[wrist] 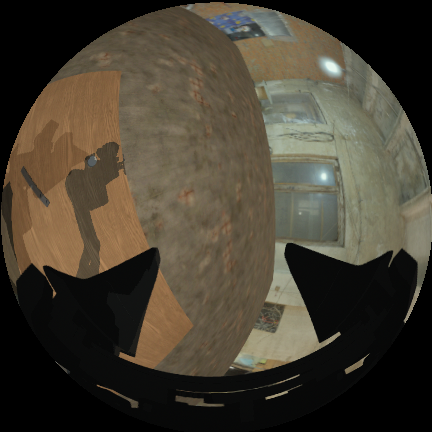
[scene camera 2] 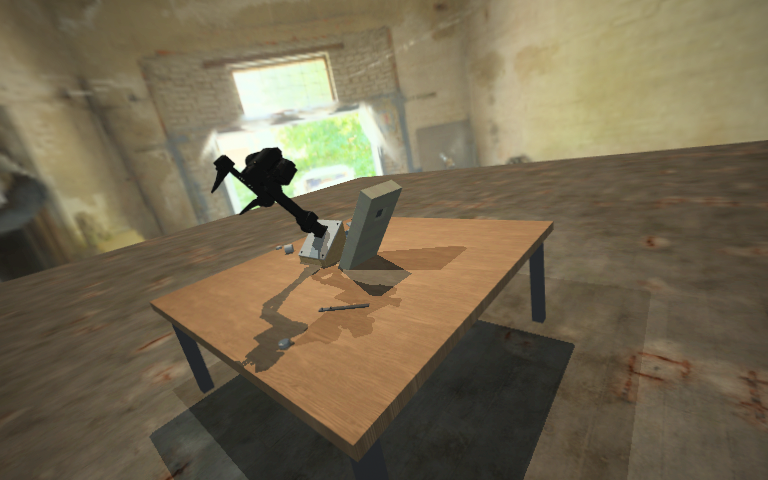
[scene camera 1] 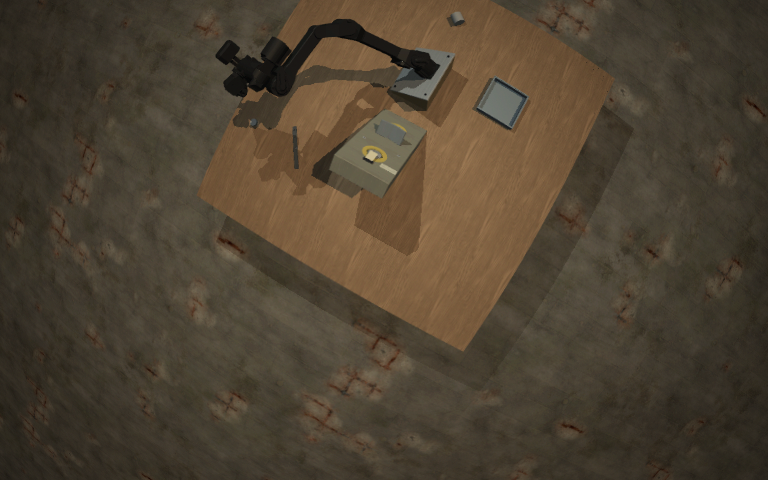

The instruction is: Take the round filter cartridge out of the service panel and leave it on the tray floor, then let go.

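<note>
The service panel [scene camera 1: 353,148] [scene camera 2: 370,229] is an olive-grey box leaning up from the table. In scene camera 1 its face shows a yellow ring [scene camera 1: 364,152] around a pale block [scene camera 1: 370,156], and a raised grey flap [scene camera 1: 390,133] that partly hides a second yellow ring. I cannot tell which part is the round filter cartridge. Scene camera 2 shows the panel's back. The square blue-grey tray [scene camera 1: 501,104] lies beyond the panel, with its floor bare. My gripper [scene camera 1: 231,69] [scene camera 2: 226,202] [wrist: 223,253] is open and empty, high above the table's left edge, well away from the panel and tray.
The arm's mounting block [scene camera 1: 419,93] [scene camera 2: 308,249] stands beside the panel. A dark bar [scene camera 1: 295,147] [scene camera 2: 343,307] [wrist: 35,186] and a small grey piece [scene camera 1: 253,122] [scene camera 2: 284,343] [wrist: 92,160] lie on the table. A grey cylinder [scene camera 1: 457,18] [scene camera 2: 288,248] lies past the block.
</note>
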